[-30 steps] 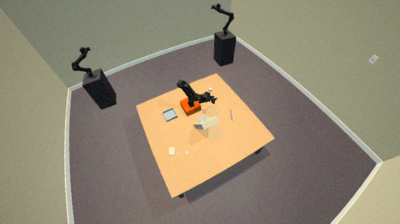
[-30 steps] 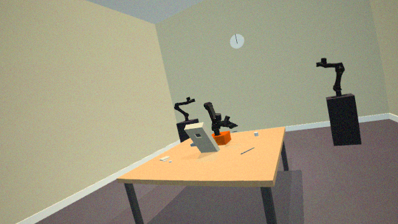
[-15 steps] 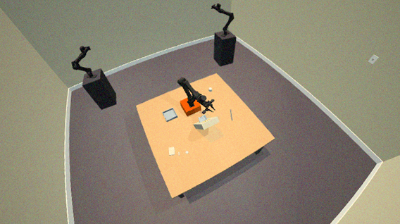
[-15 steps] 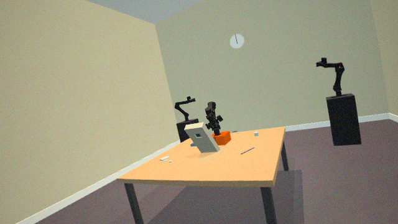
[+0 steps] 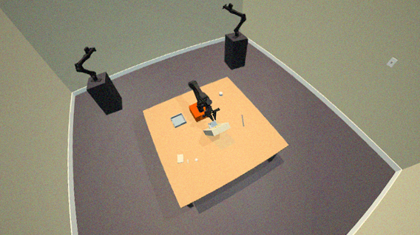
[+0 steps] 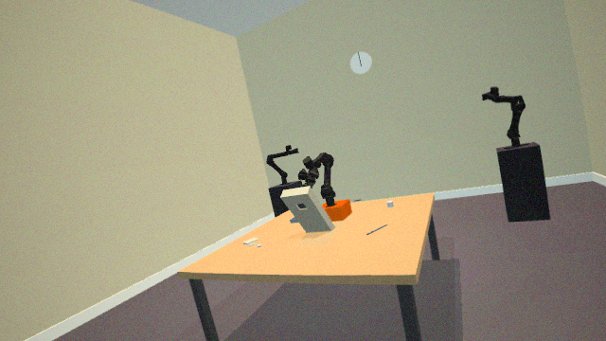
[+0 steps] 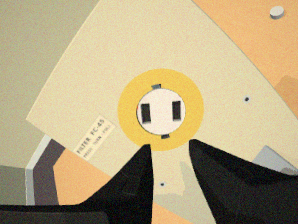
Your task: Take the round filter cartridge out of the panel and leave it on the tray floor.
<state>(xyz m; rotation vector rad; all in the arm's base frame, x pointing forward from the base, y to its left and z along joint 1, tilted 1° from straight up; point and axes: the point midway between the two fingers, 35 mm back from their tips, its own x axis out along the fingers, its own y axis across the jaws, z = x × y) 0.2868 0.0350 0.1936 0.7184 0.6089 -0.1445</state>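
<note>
The round filter cartridge is 60 mm ahead of my gripper tip and 40 mm below it. Round my gripper tip: pale card: 440 mm to the right, 260 mm below, 120 mm ahead; then pin: 380 mm to the right, 260 mm below, 180 mm ahead; then grey service panel: 120 mm below, 20 mm ahead.
</note>
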